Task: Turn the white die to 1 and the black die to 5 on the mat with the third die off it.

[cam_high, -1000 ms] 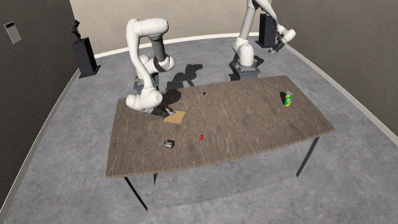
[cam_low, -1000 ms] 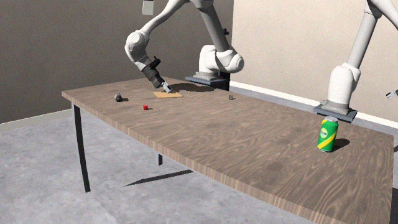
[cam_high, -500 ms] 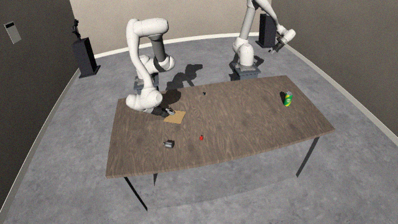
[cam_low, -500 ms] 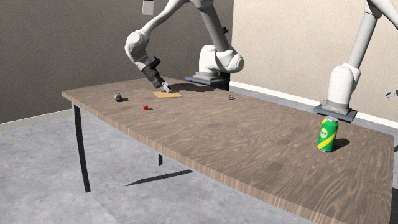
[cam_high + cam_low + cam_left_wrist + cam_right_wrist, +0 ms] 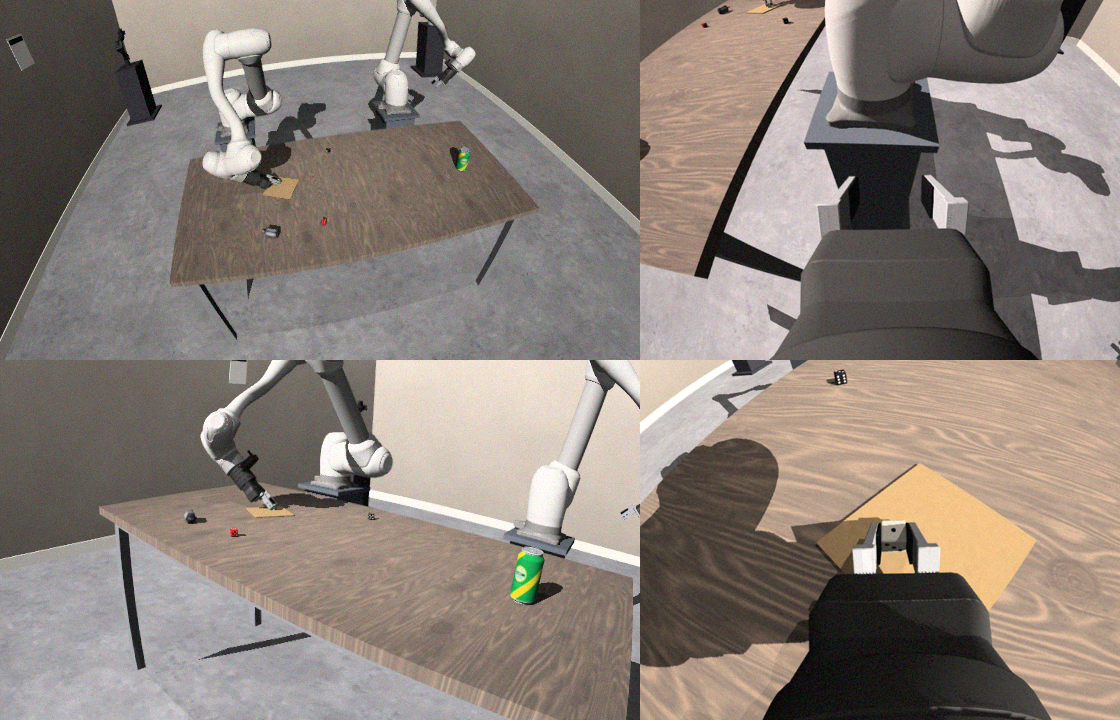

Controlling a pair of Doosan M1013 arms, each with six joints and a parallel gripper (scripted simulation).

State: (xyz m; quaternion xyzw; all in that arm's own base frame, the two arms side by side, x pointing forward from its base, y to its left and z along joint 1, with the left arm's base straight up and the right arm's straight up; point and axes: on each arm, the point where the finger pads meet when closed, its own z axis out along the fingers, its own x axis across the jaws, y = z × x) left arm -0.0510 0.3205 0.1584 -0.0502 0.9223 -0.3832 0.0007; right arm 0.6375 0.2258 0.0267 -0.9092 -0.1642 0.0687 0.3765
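Note:
My right gripper is now 10 mm to the right of the white die and 10 mm above it. From my right hand the other things lie so: tan mat 20 mm to the left, 20 mm below, 20 mm ahead; black die 300 mm to the left, 210 mm behind, 20 mm below; red die 300 mm ahead, 180 mm to the left, 20 mm below.

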